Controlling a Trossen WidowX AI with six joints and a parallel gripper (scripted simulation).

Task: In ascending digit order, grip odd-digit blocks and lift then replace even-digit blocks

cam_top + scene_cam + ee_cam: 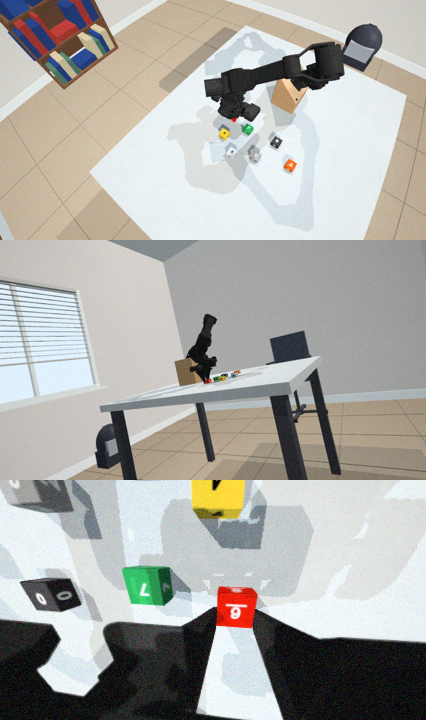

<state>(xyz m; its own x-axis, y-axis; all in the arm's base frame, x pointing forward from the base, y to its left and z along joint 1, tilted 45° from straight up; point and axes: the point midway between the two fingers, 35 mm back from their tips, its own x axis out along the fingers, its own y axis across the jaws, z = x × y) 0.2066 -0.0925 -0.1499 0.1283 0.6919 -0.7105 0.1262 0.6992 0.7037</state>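
The red block is 10 mm ahead of my gripper tip. Also, from my gripper tip: yellow block: 100 mm ahead, 10 mm to the left; then white block: 150 mm ahead, 70 mm to the left; then green block marked 7: 30 mm ahead, 80 mm to the left.
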